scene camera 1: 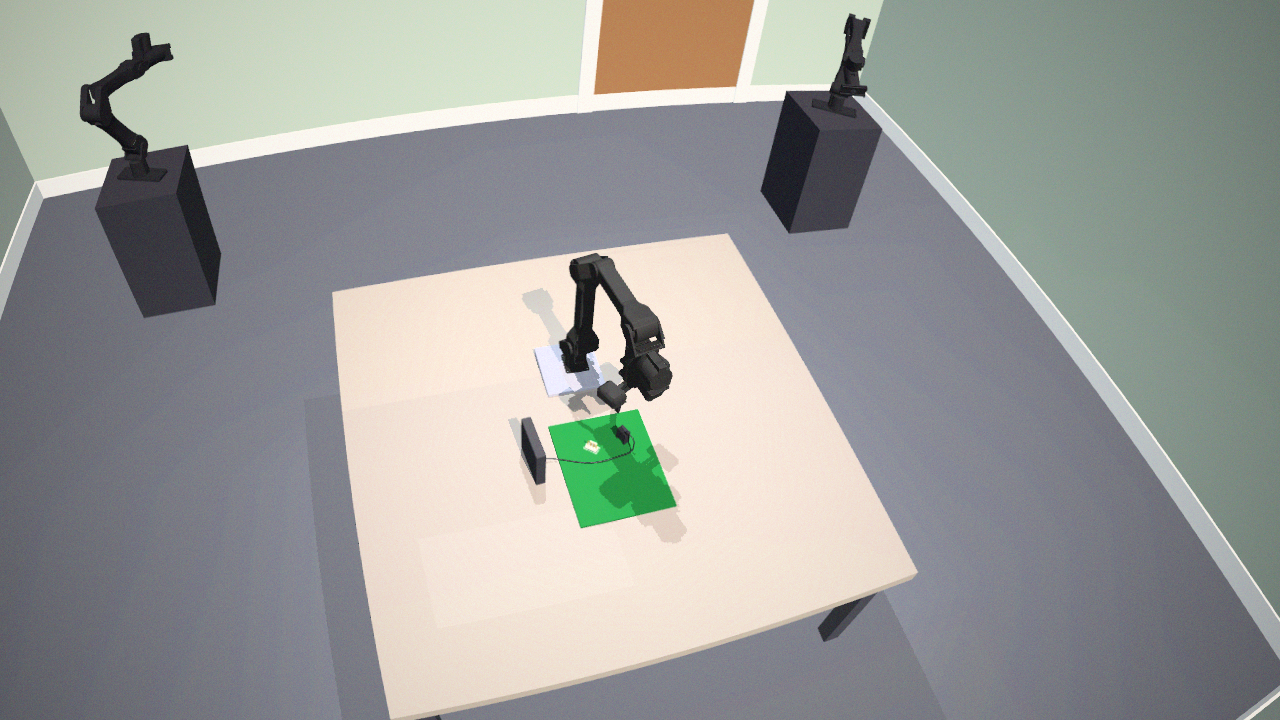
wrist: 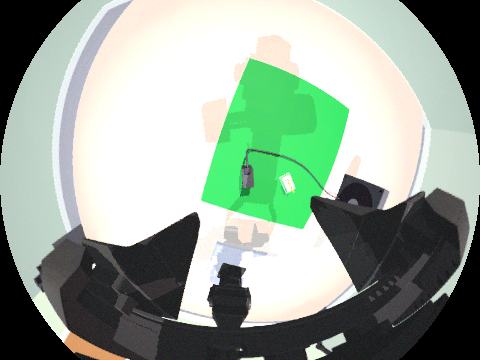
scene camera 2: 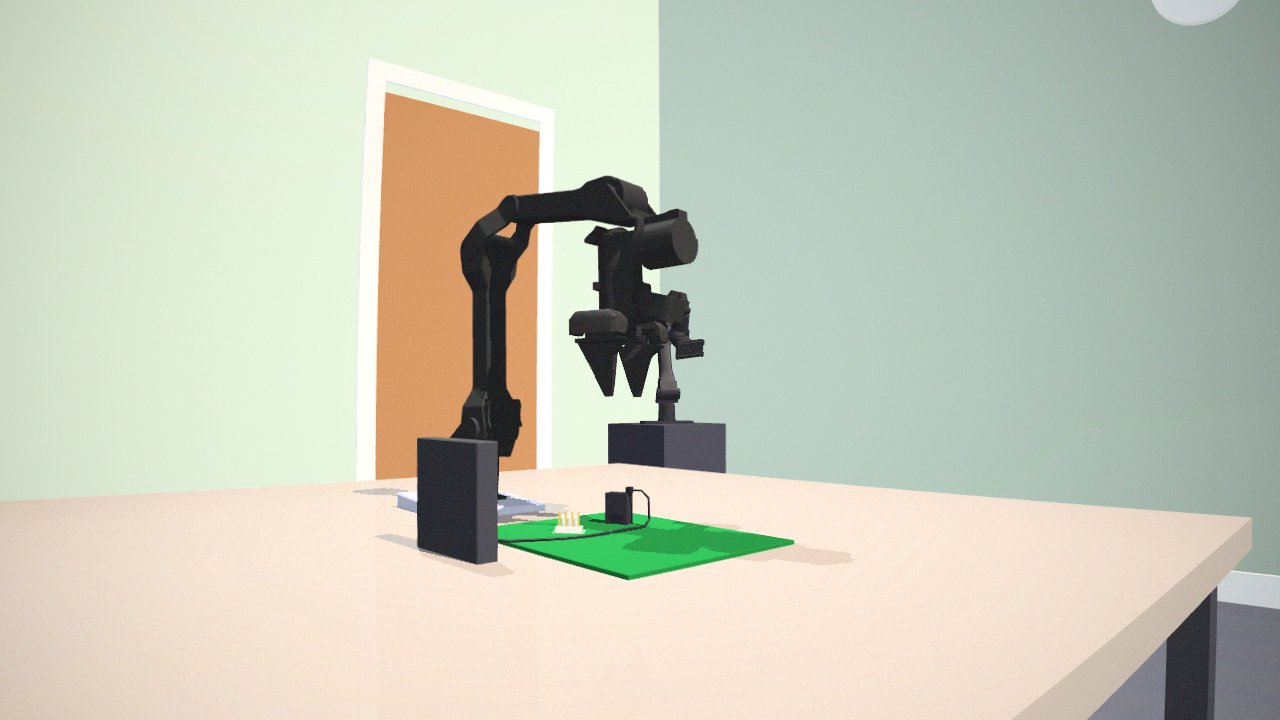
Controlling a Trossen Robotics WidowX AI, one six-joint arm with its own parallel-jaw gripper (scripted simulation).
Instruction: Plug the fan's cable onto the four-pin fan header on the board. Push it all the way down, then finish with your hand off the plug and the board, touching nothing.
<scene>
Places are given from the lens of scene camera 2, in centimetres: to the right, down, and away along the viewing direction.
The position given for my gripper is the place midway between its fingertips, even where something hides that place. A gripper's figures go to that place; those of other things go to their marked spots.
my gripper (scene camera 2: 623,396): -2, 5, 95
black plug (scene camera 2: 618,504): -3, 18, 94
black fan (scene camera 2: 457,516): -18, 16, 75
The marked spots on the black plug and the black fan are 25 cm apart.
</scene>
